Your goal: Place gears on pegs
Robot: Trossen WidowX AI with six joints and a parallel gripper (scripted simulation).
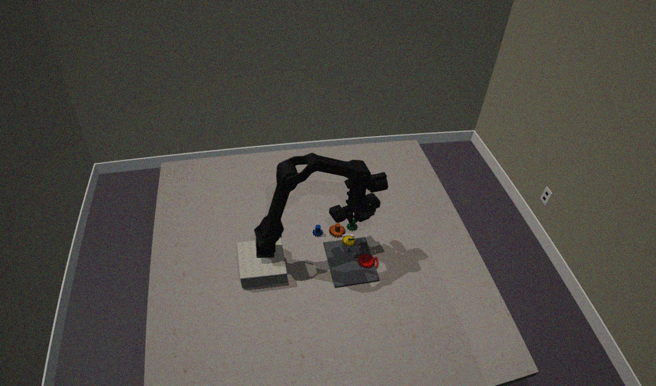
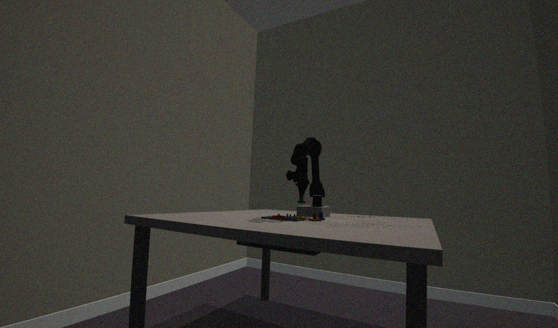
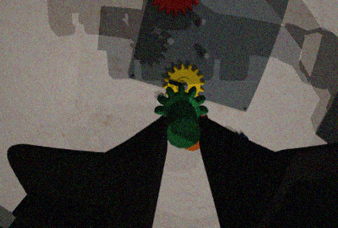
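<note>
Right now my gripper tip is 5 cm short of the red gear, 10 cm to the left of it and 10 cm above it. Round my gripper tip: yellow gear: 1 cm behind, 10 cm below; green gear: 1 cm below; orange gear: 4 cm behind, 6 cm to the left, 10 cm below.
</note>
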